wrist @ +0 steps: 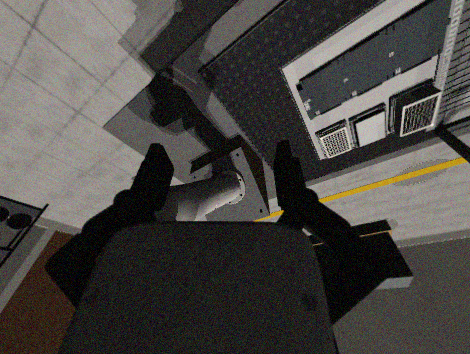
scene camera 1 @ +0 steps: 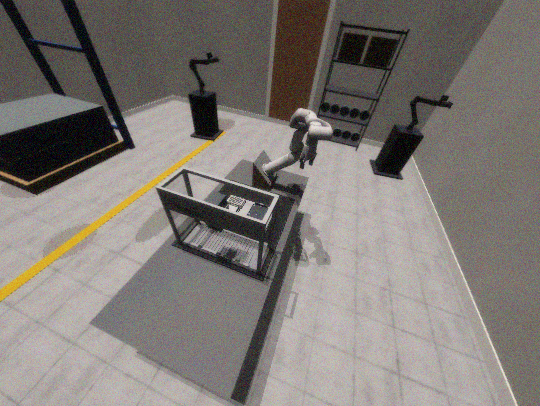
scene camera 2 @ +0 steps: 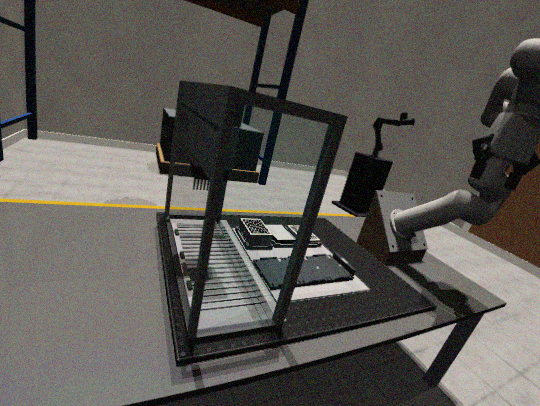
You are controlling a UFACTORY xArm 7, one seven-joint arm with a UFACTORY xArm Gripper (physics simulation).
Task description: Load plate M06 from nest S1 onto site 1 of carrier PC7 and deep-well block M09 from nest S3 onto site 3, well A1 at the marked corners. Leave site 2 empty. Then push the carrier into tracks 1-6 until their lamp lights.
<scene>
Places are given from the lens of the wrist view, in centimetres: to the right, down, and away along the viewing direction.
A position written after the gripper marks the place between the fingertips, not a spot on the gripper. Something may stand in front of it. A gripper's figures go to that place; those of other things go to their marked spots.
gripper (wrist: 221, 154): -1, -2, 14
dark carrier plate (wrist: 412, 40): 42, -32, 42
pale plate (wrist: 370, 128): 45, -16, 59
The marked spots on the dark carrier plate and the pale plate are 24 cm apart.
</scene>
